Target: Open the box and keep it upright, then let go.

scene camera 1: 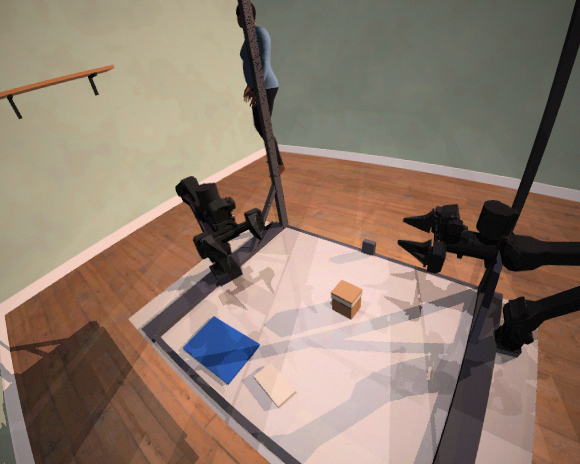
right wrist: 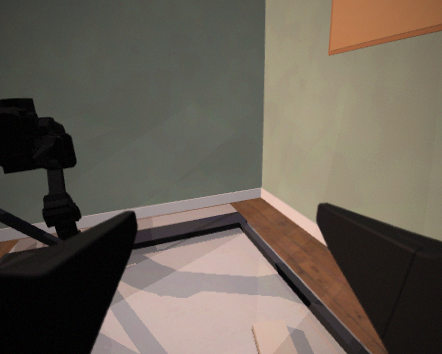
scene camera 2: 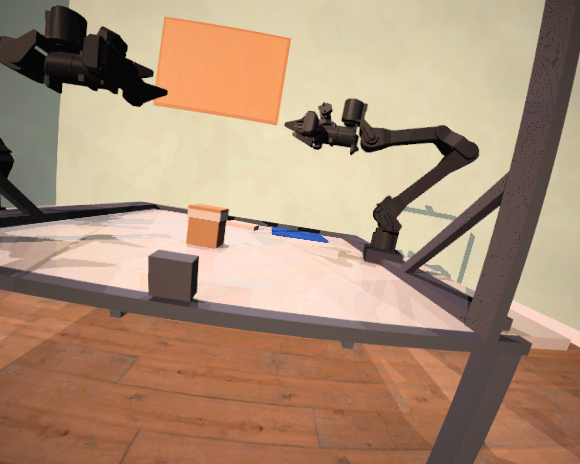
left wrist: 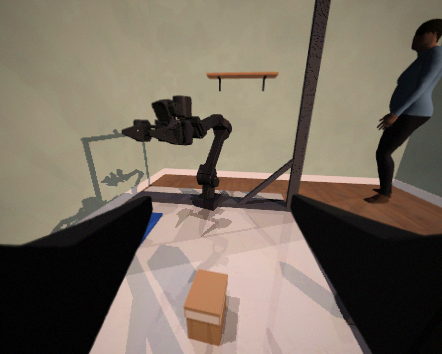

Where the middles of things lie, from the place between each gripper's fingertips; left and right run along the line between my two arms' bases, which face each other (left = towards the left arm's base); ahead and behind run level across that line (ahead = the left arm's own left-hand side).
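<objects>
The brown box [scene camera 2: 201,232] is 290 mm below my left hand, 130 mm to the right of it and 10 mm ahead of it; going by their middles, of the things named here the box is the nearest to my left hand. Counting from that same left hand, the cream tile [scene camera 1: 275,385] is 230 mm to the right, 330 mm ahead and 330 mm below, while the blue square panel [scene camera 1: 223,350] is 450 mm to the right, 290 mm ahead and 330 mm below. Going by their middles, the panel is the farthest from my left hand of the things named here.
My right gripper is 150 mm short of the cream tile and 90 mm to the right of it, and 350 mm above it. The brown box is 170 mm behind my right hand, 190 mm to the left of it and 310 mm below it, and the blue square panel is 110 mm ahead of my right hand, 130 mm to the right of it and 350 mm below it.
</objects>
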